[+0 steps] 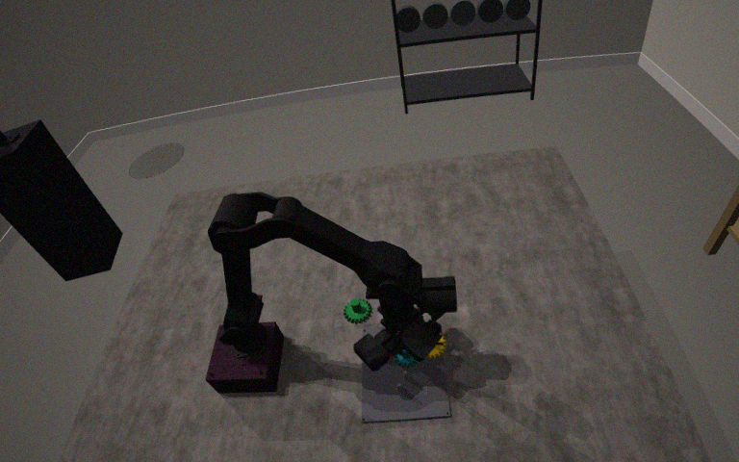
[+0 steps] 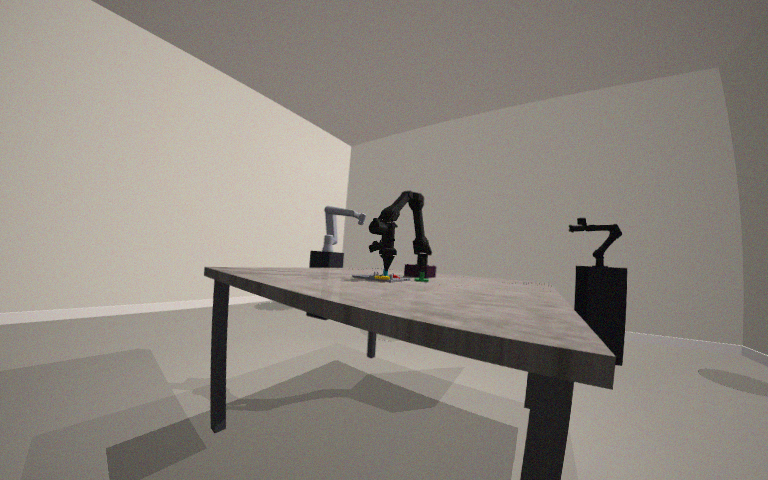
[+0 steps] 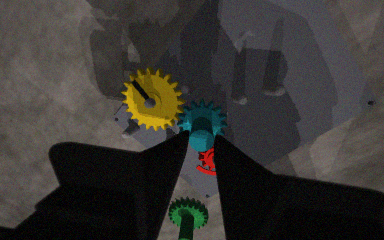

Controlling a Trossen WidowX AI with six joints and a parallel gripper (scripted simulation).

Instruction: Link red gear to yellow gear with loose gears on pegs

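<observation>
Right now the teal gear is 1 cm below my gripper tip. The rest, counted from my gripper tip: red gear 4 cm behind, 2 cm to the left, 2 cm below; red arrow 5 cm to the left, 5 cm behind, 3 cm below; green gear 14 cm to the left, 8 cm behind, 2 cm below.
</observation>
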